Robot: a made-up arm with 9 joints. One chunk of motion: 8 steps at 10 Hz.
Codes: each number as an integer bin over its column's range. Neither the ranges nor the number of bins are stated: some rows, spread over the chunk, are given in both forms.
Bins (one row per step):
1: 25 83 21 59 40 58 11 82 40
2: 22 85 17 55 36 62 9 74 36
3: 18 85 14 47 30 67 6 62 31
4: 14 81 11 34 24 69 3 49 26
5: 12 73 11 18 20 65 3 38 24
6: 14 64 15 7 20 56 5 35 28
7: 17 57 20 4 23 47 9 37 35
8: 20 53 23 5 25 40 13 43 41
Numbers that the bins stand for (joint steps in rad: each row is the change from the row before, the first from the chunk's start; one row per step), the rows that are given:
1: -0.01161 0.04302 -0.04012 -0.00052 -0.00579 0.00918 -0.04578 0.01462 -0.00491
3: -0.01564 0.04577 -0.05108 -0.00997 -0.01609 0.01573 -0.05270 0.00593 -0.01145
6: -0.01794 0.01692 -0.04952 -0.04148 -0.02639 0.00773 -0.05408 -0.00580 -0.01364
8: -0.01448 0.00181 -0.03699 -0.04306 -0.02124 -0.00391 -0.04301 -0.00232 -0.00418
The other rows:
2: -0.01333 0.04577 -0.04638 -0.00367 -0.00991 0.01209 -0.04855 0.01114 -0.00782
4: -0.01794 0.04027 -0.05578 -0.02021 -0.02227 0.01718 -0.05685 0.00028 -0.01509
5: -0.01909 0.02928 -0.05578 -0.03282 -0.02639 0.01427 -0.05685 -0.00449 -0.01655
7: -0.01621 0.00730 -0.04169 -0.04385 -0.02330 0.00118 -0.04855 -0.00493 -0.00855

